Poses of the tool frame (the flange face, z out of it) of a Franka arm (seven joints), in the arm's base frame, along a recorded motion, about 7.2 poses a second.
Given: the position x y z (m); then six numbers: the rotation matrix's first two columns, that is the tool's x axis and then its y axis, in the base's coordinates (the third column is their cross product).
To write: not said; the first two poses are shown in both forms.
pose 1, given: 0.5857, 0.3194, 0.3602, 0.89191, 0.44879, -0.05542, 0.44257, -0.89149, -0.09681
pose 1, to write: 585.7, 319.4, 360.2, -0.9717, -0.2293, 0.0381, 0.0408
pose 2, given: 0.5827, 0.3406, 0.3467, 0.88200, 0.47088, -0.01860, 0.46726, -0.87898, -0.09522
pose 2, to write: 582.7, 340.6, 346.7, -0.9691, -0.2420, 0.0206, 0.0440
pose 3, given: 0.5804, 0.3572, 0.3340, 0.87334, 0.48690, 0.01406, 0.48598, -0.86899, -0.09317
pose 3, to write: 580.4, 357.2, 334.0, -0.9667, -0.2516, 0.0049, 0.0469
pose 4, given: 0.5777, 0.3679, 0.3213, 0.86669, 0.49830, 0.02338, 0.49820, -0.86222, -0.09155
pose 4, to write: 577.7, 367.9, 321.3, -0.9649, -0.2582, 0.0005, 0.0473
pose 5, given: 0.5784, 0.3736, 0.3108, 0.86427, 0.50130, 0.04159, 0.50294, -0.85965, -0.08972
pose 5, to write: 578.4, 373.6, 310.8, -0.9642, -0.2604, -0.0084, 0.0488
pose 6, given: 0.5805, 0.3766, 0.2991, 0.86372, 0.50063, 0.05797, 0.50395, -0.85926, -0.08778
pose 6, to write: 580.5, 376.6, 299.1, -0.9640, -0.2605, -0.0166, 0.0500
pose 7, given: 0.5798, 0.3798, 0.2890, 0.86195, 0.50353, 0.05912, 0.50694, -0.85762, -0.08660
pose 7, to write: 579.8, 379.8, 289.0, -0.9636, -0.2622, -0.0172, 0.0496
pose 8, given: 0.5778, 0.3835, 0.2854, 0.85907, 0.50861, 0.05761, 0.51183, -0.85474, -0.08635
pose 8, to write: 577.8, 383.5, 285.4, -0.9629, -0.2650, -0.0163, 0.0493
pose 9, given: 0.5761, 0.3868, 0.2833, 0.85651, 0.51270, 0.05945, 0.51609, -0.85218, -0.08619
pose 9, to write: 576.1, 386.8, 283.3, -0.9622, -0.2673, -0.0171, 0.0495
